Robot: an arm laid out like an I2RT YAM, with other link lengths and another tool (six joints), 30 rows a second.
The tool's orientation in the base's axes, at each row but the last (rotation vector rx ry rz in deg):
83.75, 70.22, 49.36
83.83, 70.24, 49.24
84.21, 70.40, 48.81
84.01, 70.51, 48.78
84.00, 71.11, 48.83
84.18, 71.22, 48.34
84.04, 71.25, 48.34
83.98, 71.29, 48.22
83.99, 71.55, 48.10
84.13, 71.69, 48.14
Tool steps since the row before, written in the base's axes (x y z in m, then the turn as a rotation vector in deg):
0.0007, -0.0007, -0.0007, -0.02, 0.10, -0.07
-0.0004, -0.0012, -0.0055, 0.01, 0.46, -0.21
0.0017, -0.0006, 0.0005, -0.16, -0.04, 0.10
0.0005, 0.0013, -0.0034, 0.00, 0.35, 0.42
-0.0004, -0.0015, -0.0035, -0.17, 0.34, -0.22
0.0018, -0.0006, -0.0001, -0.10, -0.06, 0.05
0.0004, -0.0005, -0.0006, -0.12, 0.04, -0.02
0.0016, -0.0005, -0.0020, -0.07, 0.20, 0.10
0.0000, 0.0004, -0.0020, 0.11, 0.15, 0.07
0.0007, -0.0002, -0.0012, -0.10, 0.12, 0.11
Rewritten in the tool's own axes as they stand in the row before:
-0.0005, -0.0005, 0.0010, 0.10, -0.07, -0.03
-0.0008, -0.0054, 0.0013, 0.46, -0.19, -0.05
-0.0002, 0.0009, 0.0016, -0.08, 0.05, -0.16
0.0017, -0.0031, 0.0010, 0.30, 0.41, -0.19
-0.0013, -0.0035, 0.0009, 0.31, -0.25, -0.18
-0.0002, 0.0004, 0.0019, -0.09, 0.02, -0.09
-0.0003, -0.0005, 0.0007, 0.01, -0.05, -0.12
0.0001, -0.0015, 0.0021, 0.17, 0.08, -0.14
0.0006, -0.0019, 0.0004, 0.16, 0.10, 0.05
0.0001, -0.0010, 0.0010, 0.08, 0.08, -0.15

